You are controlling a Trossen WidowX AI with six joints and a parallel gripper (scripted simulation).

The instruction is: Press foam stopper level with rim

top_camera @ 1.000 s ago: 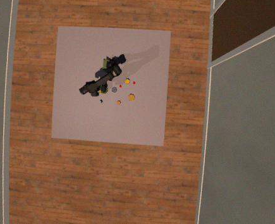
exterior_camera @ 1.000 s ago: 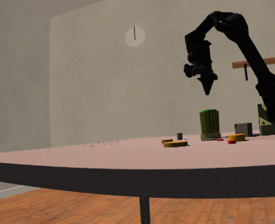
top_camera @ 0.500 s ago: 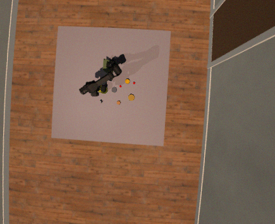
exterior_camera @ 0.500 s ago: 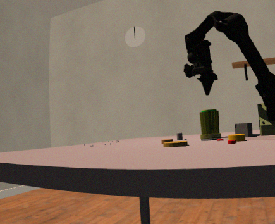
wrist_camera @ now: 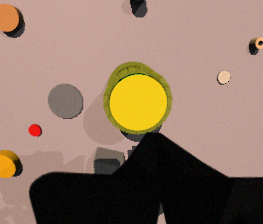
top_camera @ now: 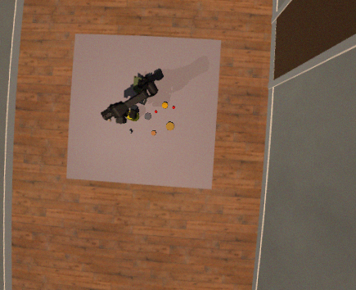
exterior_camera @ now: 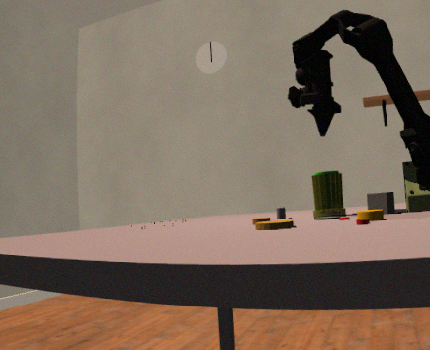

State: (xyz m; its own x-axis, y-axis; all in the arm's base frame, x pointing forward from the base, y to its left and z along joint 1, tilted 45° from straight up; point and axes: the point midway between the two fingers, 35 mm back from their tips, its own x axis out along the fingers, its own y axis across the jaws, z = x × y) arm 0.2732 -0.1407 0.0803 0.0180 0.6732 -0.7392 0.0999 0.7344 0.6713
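Now: hand 14 cm above the foam stopper. Round my hand: grey block (14 cm behind, 6 cm to the left, 22 cm below); grey disc (2 cm behind, 12 cm to the left, 24 cm below); small grey cylinder (14 cm ahead, 1 cm to the right, 23 cm below).
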